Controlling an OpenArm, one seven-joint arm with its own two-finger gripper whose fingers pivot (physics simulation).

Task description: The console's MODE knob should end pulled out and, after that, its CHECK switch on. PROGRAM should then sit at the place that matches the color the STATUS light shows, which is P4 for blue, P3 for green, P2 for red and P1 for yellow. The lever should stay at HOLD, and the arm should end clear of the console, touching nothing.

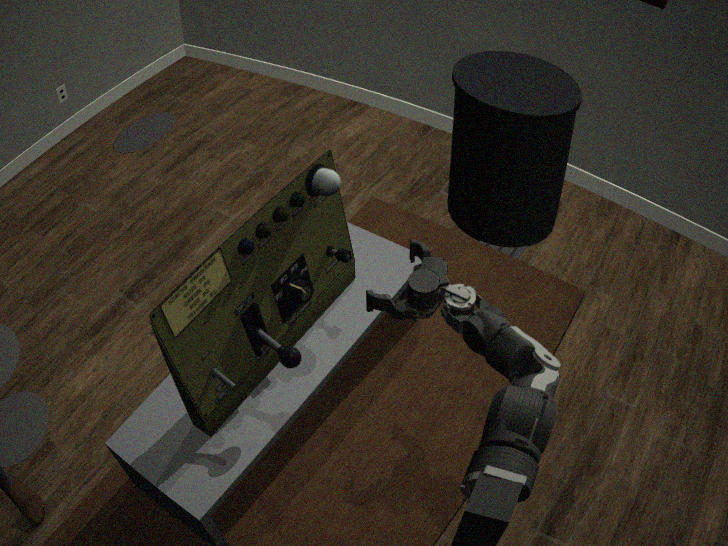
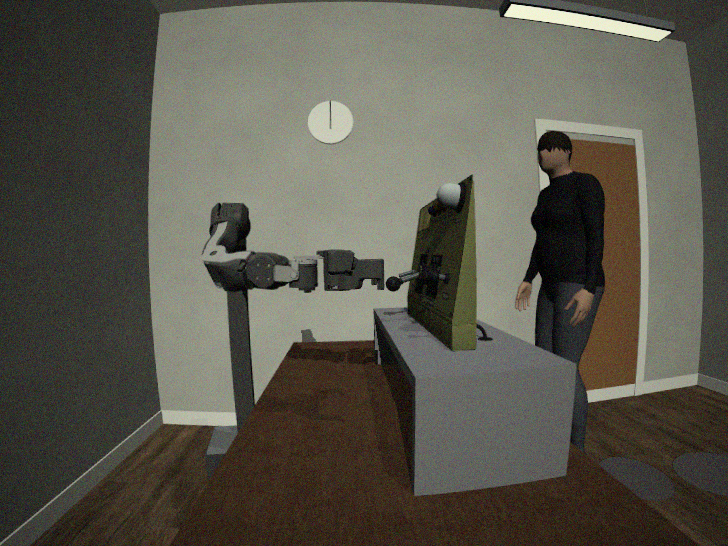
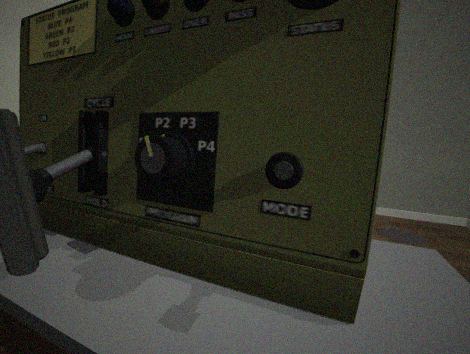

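Observation:
The green console (image 1: 252, 275) (image 2: 463, 282) (image 3: 320, 100) has a pale, uncolored STATUS light (image 1: 326, 181) (image 2: 448, 195). The MODE knob (image 1: 342, 255) (image 3: 284, 170) stands out from the panel; its travel is hard to judge. The PROGRAM knob (image 1: 302, 290) (image 3: 152, 158) has its yellow pointer leaning up-left, near P2; P1 is hidden. The lever (image 1: 289, 356) (image 2: 393, 283) (image 3: 70, 164) slopes down toward HOLD. The CHECK switch (image 1: 224, 377) (image 3: 35, 148) is at the left; its setting is unclear. My gripper (image 1: 395, 275) (image 2: 381, 275) is open and empty before the panel's right half, apart from it.
The console stands on a grey bench (image 1: 264, 429) (image 2: 488, 423) (image 3: 240, 320) over a brown mat (image 1: 364, 446). Four small lamps line the panel's top. A black drum (image 1: 508, 158) stands beyond the bench. A person (image 2: 567, 235) stands behind the console.

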